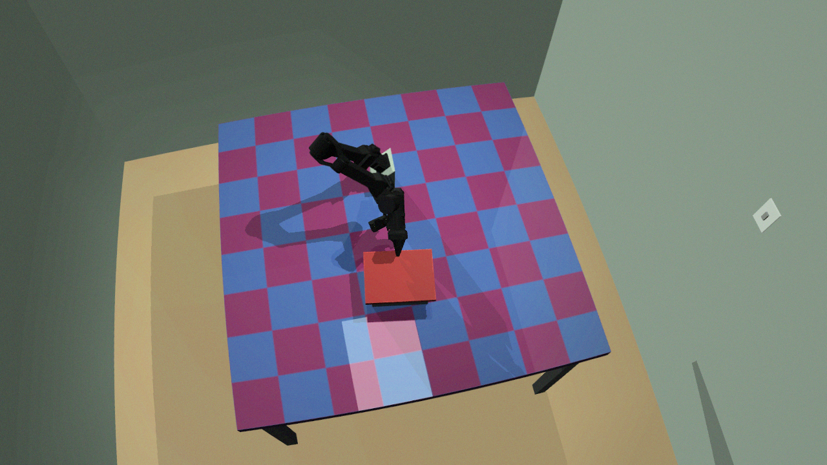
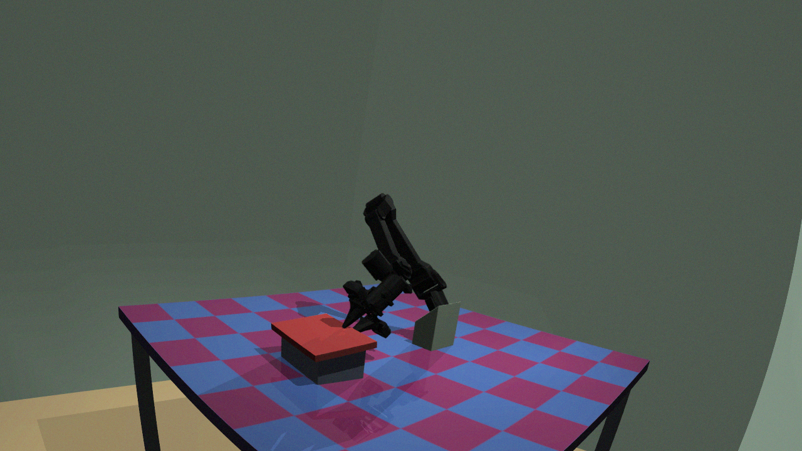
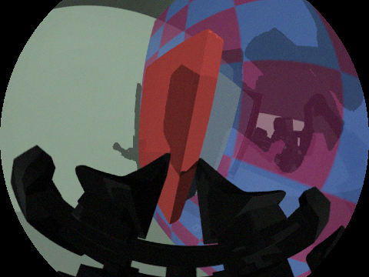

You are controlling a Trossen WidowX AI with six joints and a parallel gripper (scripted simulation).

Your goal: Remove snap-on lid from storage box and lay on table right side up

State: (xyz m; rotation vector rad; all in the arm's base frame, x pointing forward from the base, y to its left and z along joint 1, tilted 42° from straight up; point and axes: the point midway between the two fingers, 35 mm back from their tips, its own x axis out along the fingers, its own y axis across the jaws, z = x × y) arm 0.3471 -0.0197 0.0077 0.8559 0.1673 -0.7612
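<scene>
Right now the red lid is 8 cm ahead of my gripper tip and 1 cm to the right of it. The rest, counted from my gripper tip: grey storage box (7 cm ahead, 1 cm to the right, 5 cm below).
</scene>
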